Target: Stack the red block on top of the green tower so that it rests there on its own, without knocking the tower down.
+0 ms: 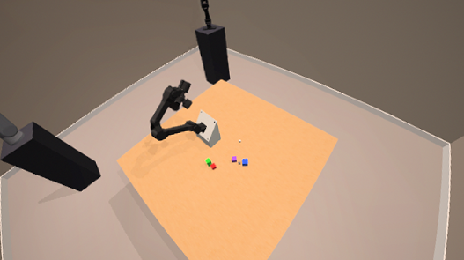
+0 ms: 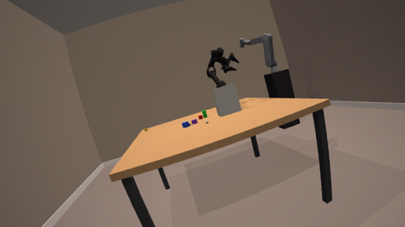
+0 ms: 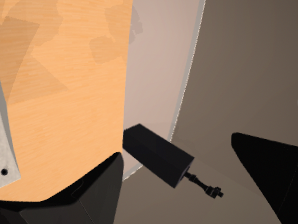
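Right now my gripper tip is 42 cm short of the red block, 34 cm above it and 10 cm to the left of it. From my gripper tip the other things lie so: purple block: 49 cm ahead, 34 cm below, 4 cm to the left; tiny grey piece: 54 cm ahead, 35 cm below, 5 cm to the left; small white piece: 41 cm ahead, 35 cm below, 19 cm to the left.
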